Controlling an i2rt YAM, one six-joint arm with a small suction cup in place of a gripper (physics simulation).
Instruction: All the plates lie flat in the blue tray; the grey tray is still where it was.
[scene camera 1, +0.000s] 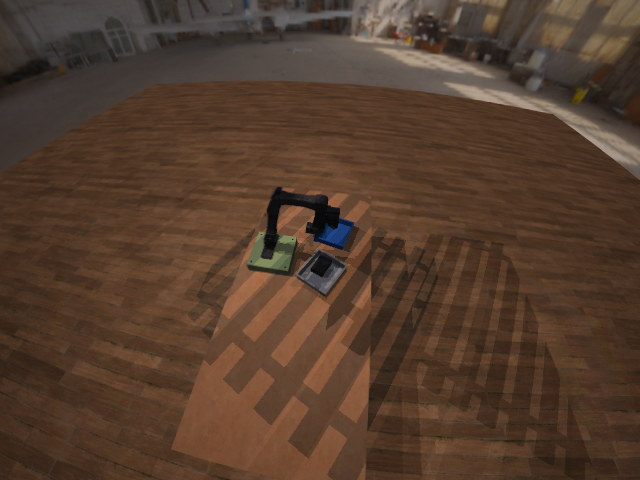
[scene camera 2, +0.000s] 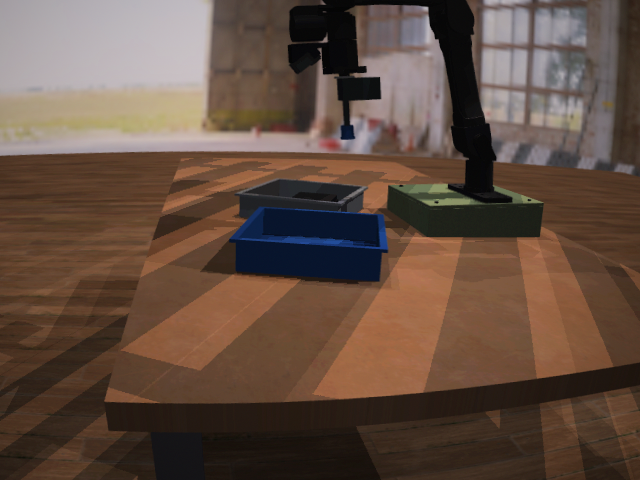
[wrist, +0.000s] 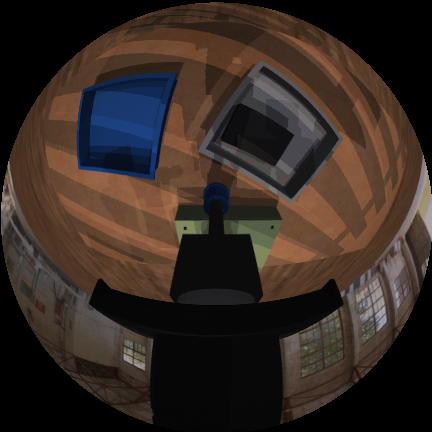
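Seen in the pictures: hand at its tool point: (scene camera 1: 315, 240) (scene camera 2: 347, 138) (wrist: 215, 194); arm's base at its link origin: (scene camera 1: 270, 246) (scene camera 2: 478, 194).
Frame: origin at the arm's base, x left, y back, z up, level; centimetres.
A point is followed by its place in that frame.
A black square plate (scene camera 1: 321, 265) @(y -35.3, x -8.4, z -2.8 cm) (scene camera 2: 315, 196) @(y -34.3, x -9.0, z -2.8 cm) (wrist: 260, 135) @(y -35.3, x -7.5, z -2.8 cm) lies in the grey tray (scene camera 1: 325, 284) @(y -39.2, x -19.4, z -6.5 cm) (scene camera 2: 248, 207) @(y -48.9, x -6.0, z -4.7 cm) (wrist: 306, 137) @(y -36.5, x -20.3, z -6.5 cm), towards one corner. Whether it is a single plate or a stack, I cannot tell. The blue tray (scene camera 1: 334, 235) @(y -41.2, x 20.5, z -6.6 cm) (scene camera 2: 310, 261) @(y -43.3, x 33.5, z -4.5 cm) (wrist: 120, 117) @(y -41.7, x 22.1, z -6.5 cm) stands apart from the grey one, and no plate shows in it. My gripper, a small blue suction cup (scene camera 2: 347, 133) (wrist: 216, 195), hangs bare and open high above the table, with nothing on it. In the wrist view it is on the base side of both trays. The cup is hard to make out in scene camera 1.
The arm stands on a green base block (scene camera 1: 283, 258) @(y -10.9, x -7.9, z -0.7 cm) (scene camera 2: 480, 222) @(y -4.5, x 10.7, z -3.8 cm) (wrist: 267, 240) @(y -8.1, x -14.0, z -0.7 cm) beside the trays. All stand on a brown table (scene camera 1: 232, 428) @(y -6.2, x -99.1, z -6.8 cm) (scene camera 2: 403, 330) @(y -36.2, x 54.3, z -6.8 cm), whose near edge shows in scene camera 2. Both trays have raised walls. Striped shadows fall across the table.
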